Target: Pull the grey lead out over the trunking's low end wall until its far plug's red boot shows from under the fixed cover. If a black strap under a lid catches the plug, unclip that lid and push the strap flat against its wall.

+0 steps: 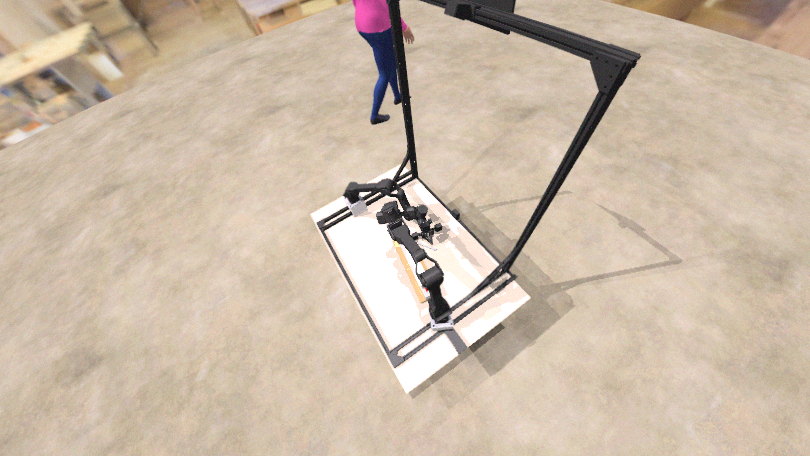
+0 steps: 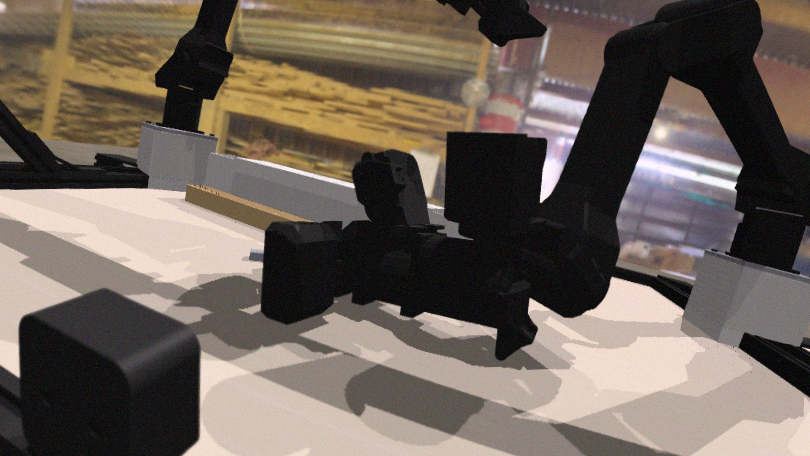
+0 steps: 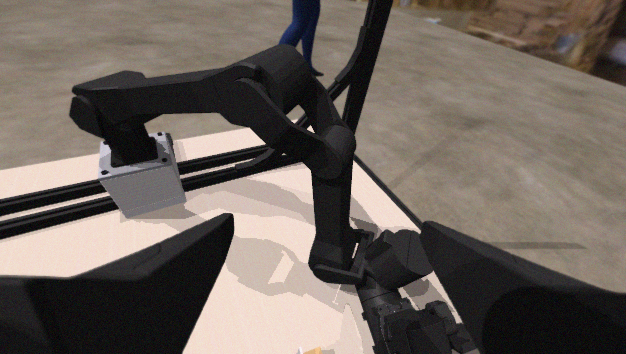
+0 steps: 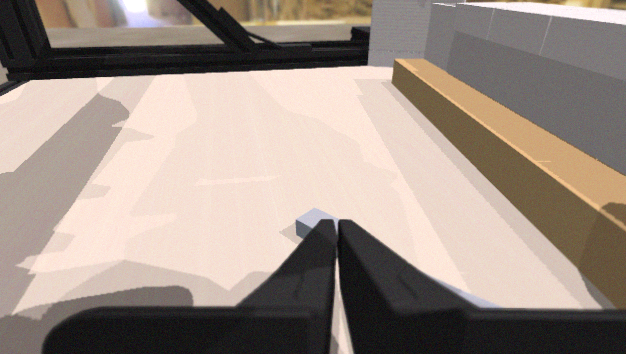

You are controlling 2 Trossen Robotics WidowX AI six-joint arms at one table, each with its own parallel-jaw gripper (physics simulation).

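Frame: origin at the left arm's base, x ahead, y left, z up, level; centimetres.
Seen in the pictures: left gripper, between the fingertips: (image 2: pixel 526 10) (image 3: pixel 329 225); right gripper, between the fingertips: (image 1: pixel 432 244) (image 4: pixel 335 232); left arm's base, origin of its link: (image 1: pixel 440 315) (image 2: pixel 179 129); right arm's base, origin of its link: (image 1: pixel 353 199) (image 2: pixel 760 264) (image 3: pixel 135 151).
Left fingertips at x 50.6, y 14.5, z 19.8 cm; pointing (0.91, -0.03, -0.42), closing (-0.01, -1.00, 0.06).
Observation:
Pixels of each thing's top centre, then the offset from my left fingertips to it. "pt": a spot on its surface instead.
- grey trunking, a spot on its surface: (image 4: pixel 466 53) pt dx -30.5, dy -10.4, dz -25.1 cm
- plug, centre of its top: (image 4: pixel 325 222) (image 2: pixel 262 251) dx -11.4, dy -16.8, dz -28.6 cm
- lead, a spot on its surface: (image 4: pixel 467 298) pt dx -8.7, dy -11.9, dz -28.5 cm
The grey trunking (image 2: pixel 281 185) (image 4: pixel 466 53) runs along the table beside a tan wooden bar (image 1: pixel 409 271) (image 2: pixel 231 205) (image 4: pixel 445 102). The grey lead's near plug (image 4: pixel 309 222) (image 2: pixel 256 254) lies flat on the table top, just past my right fingertips. A strip of the lead (image 4: pixel 467 298) shows behind the right finger. My right gripper (image 4: pixel 335 232) (image 1: pixel 430 232) (image 2: pixel 267 267) is shut and low over the table; I cannot see the lead pinched between its fingers. My left gripper (image 3: pixel 329 225) (image 1: pixel 386 216) is open wide and empty, above the right arm's wrist. The lids, the strap and the red boot are hidden.
A tall black gantry frame (image 1: pixel 405 113) stands on the table's edges, with black rails (image 4: pixel 252 53) (image 3: pixel 224 161) along the ends. The right arm's grey base block (image 3: pixel 157 182) (image 1: pixel 358 207) sits at the far corner. A person (image 1: pixel 381 54) walks on the floor behind.

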